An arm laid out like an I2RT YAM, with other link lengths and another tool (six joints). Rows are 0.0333 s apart.
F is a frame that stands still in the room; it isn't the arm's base.
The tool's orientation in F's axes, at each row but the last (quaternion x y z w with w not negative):
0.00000 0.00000 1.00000 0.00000
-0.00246 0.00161 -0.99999 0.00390
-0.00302 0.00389 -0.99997 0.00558
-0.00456 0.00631 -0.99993 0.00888
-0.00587 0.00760 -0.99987 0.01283
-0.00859 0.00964 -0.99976 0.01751
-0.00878 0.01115 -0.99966 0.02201
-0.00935 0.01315 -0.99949 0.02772
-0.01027 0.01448 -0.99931 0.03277
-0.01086 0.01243 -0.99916 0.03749
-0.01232 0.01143 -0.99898 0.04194
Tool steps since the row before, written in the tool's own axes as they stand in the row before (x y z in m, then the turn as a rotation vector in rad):
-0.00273 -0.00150 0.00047 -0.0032 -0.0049 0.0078
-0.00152 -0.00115 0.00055 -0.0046 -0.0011 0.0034
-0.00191 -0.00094 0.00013 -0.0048 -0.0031 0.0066
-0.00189 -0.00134 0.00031 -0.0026 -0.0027 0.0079
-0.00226 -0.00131 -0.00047 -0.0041 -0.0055 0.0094
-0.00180 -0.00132 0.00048 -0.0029 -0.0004 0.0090
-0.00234 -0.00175 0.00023 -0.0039 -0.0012 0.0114
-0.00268 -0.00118 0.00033 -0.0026 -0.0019 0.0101
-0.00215 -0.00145 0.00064 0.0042 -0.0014 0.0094
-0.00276 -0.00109 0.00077 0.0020 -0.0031 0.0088
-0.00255 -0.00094 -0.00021 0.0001 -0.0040 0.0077
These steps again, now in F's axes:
0.00273 0.00150 0.00047 0.0032 0.0049 0.0078
0.00151 0.00116 0.00055 0.0046 0.0011 0.0034
0.00190 0.00096 0.00013 0.0048 0.0031 0.0066
0.00187 0.00137 0.00031 0.0026 0.0026 0.0079
0.00222 0.00137 -0.00048 0.0041 0.0055 0.0094
0.00176 0.00137 0.00048 0.0030 0.0003 0.0090
0.00226 0.00185 0.00023 0.0040 0.0011 0.0114
0.00262 0.00132 0.00031 0.0027 0.0018 0.0101
0.00206 0.00157 0.00064 -0.0041 0.0009 0.0095
0.00269 0.00128 0.00074 -0.0020 0.0027 0.0089
0.00246 0.00116 -0.00025 -0.0002 0.0038 0.0078

